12 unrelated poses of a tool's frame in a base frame.
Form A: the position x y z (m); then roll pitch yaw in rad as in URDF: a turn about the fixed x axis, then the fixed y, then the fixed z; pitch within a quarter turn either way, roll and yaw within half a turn.
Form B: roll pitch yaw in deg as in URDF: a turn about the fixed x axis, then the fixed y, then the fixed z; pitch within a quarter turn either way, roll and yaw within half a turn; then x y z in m. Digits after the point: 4 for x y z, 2 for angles.
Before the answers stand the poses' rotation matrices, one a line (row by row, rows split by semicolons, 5 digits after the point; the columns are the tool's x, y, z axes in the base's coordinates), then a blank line. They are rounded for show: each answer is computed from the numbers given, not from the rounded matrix.
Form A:
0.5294 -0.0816 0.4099 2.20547 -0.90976 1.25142
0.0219 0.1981 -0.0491 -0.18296 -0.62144 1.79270
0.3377 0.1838 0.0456 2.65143 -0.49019 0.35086
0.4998 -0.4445 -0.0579 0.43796 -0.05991 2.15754
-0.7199 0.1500 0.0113 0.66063 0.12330 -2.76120
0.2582 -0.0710 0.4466 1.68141 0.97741 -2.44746
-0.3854 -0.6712 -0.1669 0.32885 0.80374 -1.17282
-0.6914 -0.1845 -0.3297 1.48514 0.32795 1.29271
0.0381 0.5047 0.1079 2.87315 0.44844 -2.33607
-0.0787 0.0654 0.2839 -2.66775 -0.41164 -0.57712
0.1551 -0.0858 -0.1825 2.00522 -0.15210 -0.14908
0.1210 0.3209 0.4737 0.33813 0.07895 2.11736
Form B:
0.19276 0.36336 0.91149; 0.58289 -0.78966 0.19152; 0.78936 0.49438 -0.36401
-0.17894 -0.98251 -0.05148; 0.79311 -0.11308 -0.59849; 0.58221 -0.14793 0.79947
0.82849 0.09510 0.55186; 0.30323 -0.90468 -0.29933; 0.47079 0.41533 -0.77836
-0.55266 -0.74009 0.38318; 0.83125 -0.52254 0.18965; 0.05987 0.42333 0.90399
-0.92147 0.22310 -0.31800; -0.36847 -0.76118 0.53370; -0.12299 0.60896 0.78361
-0.42978 -0.70394 -0.56547; -0.35771 -0.44227 0.82246; -0.82905 0.55575 -0.06173
0.26897 0.96256 -0.03364; -0.63978 0.15244 -0.75329; -0.71996 0.22414 0.65683
0.25989 0.00583 0.96562; 0.91033 0.33208 -0.24701; -0.32210 0.94323 0.08099
-0.62424 -0.77502 0.09830; -0.64988 0.58499 0.48522; -0.43356 0.23901 -0.86885
0.76803 -0.33249 0.54733; -0.50004 -0.84532 0.18815; 0.40011 -0.41819 -0.81549
0.97749 -0.19843 -0.07167; -0.14681 -0.39581 -0.90652; 0.15151 0.89664 -0.41603
-0.51814 -0.81954 0.24473; 0.85165 -0.46797 0.23598; -0.07887 0.33069 0.94044

126.36 -52.13 71.70 0.5294 -0.0816 0.4099
-10.48 -35.61 102.71 0.0219 0.1981 -0.0491
151.92 -28.09 20.10 0.3377 0.1838 0.0456
25.09 -3.43 123.62 0.4998 -0.4445 -0.0579
37.85 7.06 -158.21 -0.7199 0.1500 0.0113
96.34 56.00 -140.23 0.2582 -0.0710 0.4466
18.84 46.05 -67.20 -0.3854 -0.6712 -0.1669
85.09 18.79 74.07 -0.6914 -0.1845 -0.3297
164.62 25.69 -133.85 0.0381 0.5047 0.1079
-152.85 -23.59 -33.07 -0.0787 0.0654 0.2839
114.89 -8.71 -8.54 0.1551 -0.0858 -0.1825
19.37 4.52 121.32 0.1210 0.3209 0.4737

